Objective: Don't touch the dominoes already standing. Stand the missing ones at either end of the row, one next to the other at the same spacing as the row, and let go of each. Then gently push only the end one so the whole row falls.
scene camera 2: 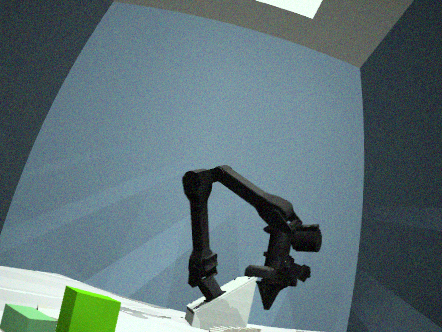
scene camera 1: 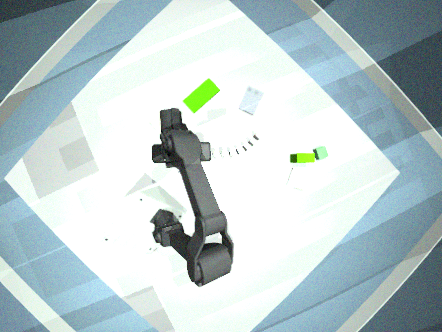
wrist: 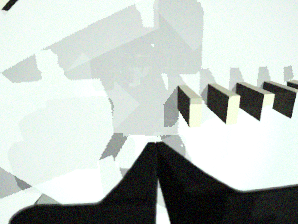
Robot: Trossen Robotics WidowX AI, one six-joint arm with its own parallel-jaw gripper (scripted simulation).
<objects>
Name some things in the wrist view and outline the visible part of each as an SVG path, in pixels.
My gripper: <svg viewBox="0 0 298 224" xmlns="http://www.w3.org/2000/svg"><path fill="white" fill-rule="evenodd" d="M298 184L266 187L264 189L238 190L203 171L163 141L148 142L122 177L123 179L102 200L91 203L33 204L28 207L25 206L11 216L8 224L157 224L158 180L170 224L298 224Z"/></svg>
A cream domino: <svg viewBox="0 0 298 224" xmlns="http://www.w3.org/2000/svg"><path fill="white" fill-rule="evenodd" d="M178 85L177 108L189 128L200 127L202 98L190 86Z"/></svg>
</objects>
